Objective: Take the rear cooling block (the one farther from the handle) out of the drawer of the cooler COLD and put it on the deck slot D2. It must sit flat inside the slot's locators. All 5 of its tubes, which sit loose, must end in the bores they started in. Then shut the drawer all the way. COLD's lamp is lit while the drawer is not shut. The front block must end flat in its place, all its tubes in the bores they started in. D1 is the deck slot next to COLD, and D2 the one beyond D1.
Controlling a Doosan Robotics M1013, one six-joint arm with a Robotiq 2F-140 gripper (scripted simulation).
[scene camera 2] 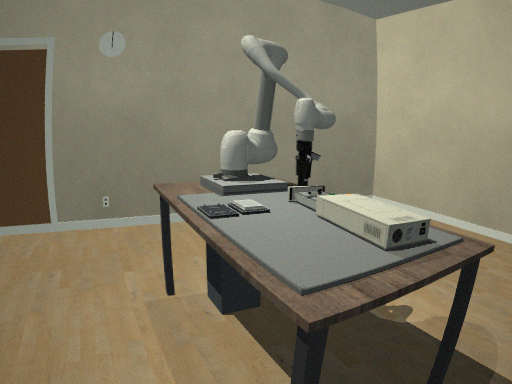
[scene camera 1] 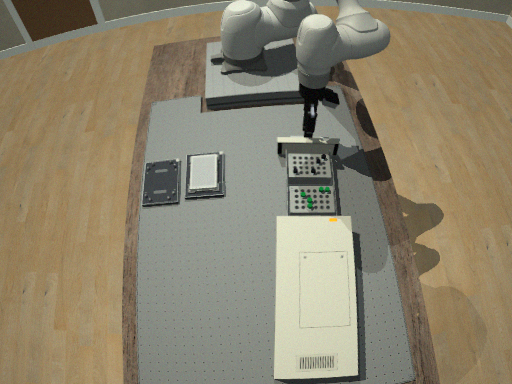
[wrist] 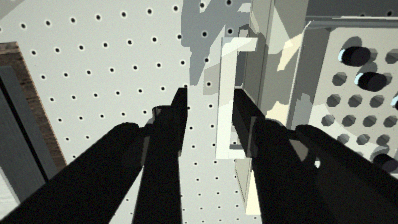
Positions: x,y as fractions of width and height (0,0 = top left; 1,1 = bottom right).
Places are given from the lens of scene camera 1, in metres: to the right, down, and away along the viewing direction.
cooler COLD (scene camera 1: 0.62,0.78): 0.15, 0.26, 0.84
cooling block (scene camera 1: 0.60,0.42): 0.16, -0.09, 1.09
deck slot D2 (scene camera 1: 0.30,0.47): -0.33, -0.03, 1.12
The marked spots on the cooler COLD and the cooling block are 0.43 m apart.
